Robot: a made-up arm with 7 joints. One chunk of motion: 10 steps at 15 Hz.
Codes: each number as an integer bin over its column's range. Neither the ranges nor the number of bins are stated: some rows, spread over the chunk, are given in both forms.
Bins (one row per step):
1: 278 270 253 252 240 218 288
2: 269 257 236 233 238 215 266
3: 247 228 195 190 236 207 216
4: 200 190 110 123 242 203 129
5: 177 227 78 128 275 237 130
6: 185 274 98 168 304 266 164
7: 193 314 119 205 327 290 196
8: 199 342 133 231 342 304 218
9: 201 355 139 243 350 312 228
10: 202 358 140 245 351 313 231
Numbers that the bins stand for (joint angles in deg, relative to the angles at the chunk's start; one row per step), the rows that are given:
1: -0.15 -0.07 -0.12 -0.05 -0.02 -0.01 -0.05
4: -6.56 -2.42 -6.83 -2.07 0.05 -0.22 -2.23
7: -7.14 1.22 -6.41 -0.79 2.88 0.97 -1.32
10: -6.40 2.51 -5.42 -0.16 3.68 1.29 -0.84
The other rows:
2: -0.89 -0.46 -0.92 -0.35 -0.08 -0.05 -0.36
3: -2.70 -1.31 -2.84 -1.03 -0.15 -0.16 -1.04
5: -8.45 -1.34 -8.34 -2.00 1.15 0.25 -2.22
6: -7.79 0.04 -7.40 -1.37 2.11 0.64 -1.75
8: -6.64 2.04 -5.75 -0.38 3.38 1.16 -1.01
9: -6.48 2.42 -5.47 -0.20 3.64 1.27 -0.88

